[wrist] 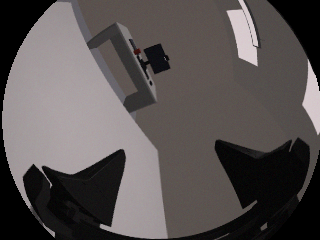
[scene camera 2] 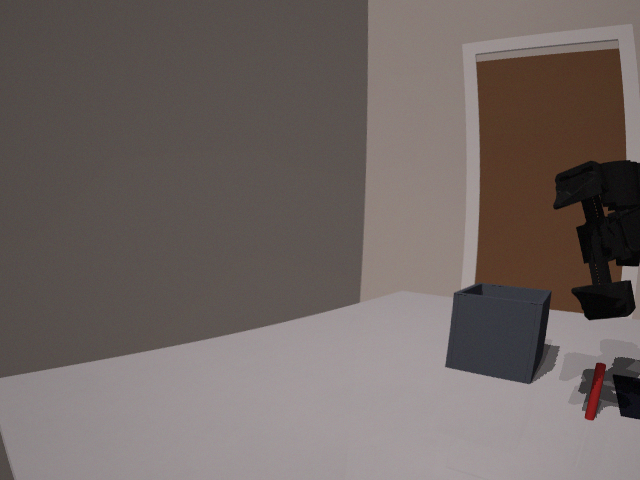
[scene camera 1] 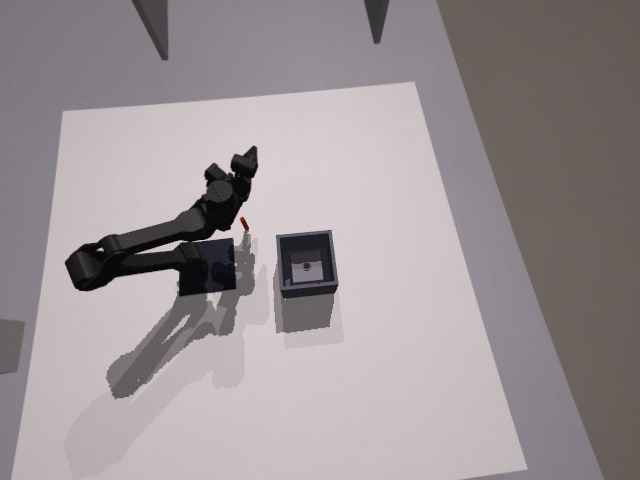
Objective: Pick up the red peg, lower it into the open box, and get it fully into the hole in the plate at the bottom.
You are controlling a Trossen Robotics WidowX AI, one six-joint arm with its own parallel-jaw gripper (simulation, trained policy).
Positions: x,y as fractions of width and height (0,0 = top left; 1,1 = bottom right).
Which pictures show the plate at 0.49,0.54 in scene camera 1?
Scene camera 1 only.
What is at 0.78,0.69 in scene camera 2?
A dark grey box.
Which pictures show my gripper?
The wrist view, scene camera 2 and scene camera 1: all of them.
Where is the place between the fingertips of my gripper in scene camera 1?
At 0.39,0.32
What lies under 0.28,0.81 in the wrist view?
My gripper.
